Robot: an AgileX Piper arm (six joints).
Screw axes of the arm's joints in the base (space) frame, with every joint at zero. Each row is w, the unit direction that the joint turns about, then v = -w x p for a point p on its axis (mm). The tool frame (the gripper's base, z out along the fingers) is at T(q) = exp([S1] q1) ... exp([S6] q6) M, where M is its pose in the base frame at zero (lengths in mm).
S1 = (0, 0, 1, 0, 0, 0)
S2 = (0, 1, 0, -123, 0, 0)
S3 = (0, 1, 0, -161.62, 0, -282.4)
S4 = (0.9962, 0, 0.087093, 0, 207.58, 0)
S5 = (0, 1, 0, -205.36, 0, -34.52)
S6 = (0.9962, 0, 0.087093, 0, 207.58, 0)
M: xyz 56.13 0 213.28 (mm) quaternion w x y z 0.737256 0 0.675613 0
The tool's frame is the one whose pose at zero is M.
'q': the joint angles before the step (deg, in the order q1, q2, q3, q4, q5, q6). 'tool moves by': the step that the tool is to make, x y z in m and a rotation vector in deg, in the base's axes. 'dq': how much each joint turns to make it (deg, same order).
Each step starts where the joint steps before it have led.
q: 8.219, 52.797, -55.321, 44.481, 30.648, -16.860
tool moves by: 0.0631, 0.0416, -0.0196, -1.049, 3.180, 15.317
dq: 3.701, 16.421, -6.252, 18.945, 5.485, -22.556
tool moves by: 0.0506, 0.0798, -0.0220, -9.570, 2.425, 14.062
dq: 11.956, 17.720, -14.283, -9.484, 2.213, 1.264
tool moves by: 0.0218, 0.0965, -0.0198, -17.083, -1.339, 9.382
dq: 13.553, 16.870, -20.925, -28.171, 5.626, 17.265
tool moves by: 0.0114, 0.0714, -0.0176, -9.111, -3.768, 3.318
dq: 7.810, 14.463, -19.894, -15.679, 6.854, 9.230
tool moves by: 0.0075, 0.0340, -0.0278, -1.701, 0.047, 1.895
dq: 2.296, 8.366, -8.512, -1.603, 1.338, 0.709
